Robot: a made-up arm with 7 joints. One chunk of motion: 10 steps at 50 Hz.
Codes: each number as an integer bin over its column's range. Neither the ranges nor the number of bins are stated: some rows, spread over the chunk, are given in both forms.
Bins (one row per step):
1: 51 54 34 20 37 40 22
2: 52 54 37 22 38 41 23
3: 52 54 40 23 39 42 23
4: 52 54 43 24 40 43 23
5: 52 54 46 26 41 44 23
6: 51 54 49 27 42 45 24
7: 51 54 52 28 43 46 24
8: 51 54 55 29 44 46 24
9: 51 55 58 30 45 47 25
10: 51 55 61 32 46 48 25
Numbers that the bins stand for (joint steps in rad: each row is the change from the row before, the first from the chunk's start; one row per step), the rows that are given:
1: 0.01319 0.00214 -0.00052 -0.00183 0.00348 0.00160 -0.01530
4: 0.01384 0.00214 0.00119 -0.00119 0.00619 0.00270 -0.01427
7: 0.01319 0.00214 0.00290 -0.00056 0.00890 0.00379 -0.01324
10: 0.01319 0.00224 0.00462 0.00008 0.01162 0.00452 -0.01221
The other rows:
2: 0.01384 0.00214 0.00005 -0.00151 0.00438 0.00197 -0.01427
3: 0.01384 0.00214 0.00062 -0.00135 0.00529 0.00233 -0.01427
5: 0.01384 0.00214 0.00176 -0.00087 0.00710 0.00306 -0.01427
6: 0.01319 0.00214 0.00233 -0.00071 0.00800 0.00343 -0.01324
8: 0.01319 0.00214 0.00348 -0.00040 0.00981 0.00379 -0.01324
9: 0.01319 0.00224 0.00405 -0.00024 0.01071 0.00416 -0.01221

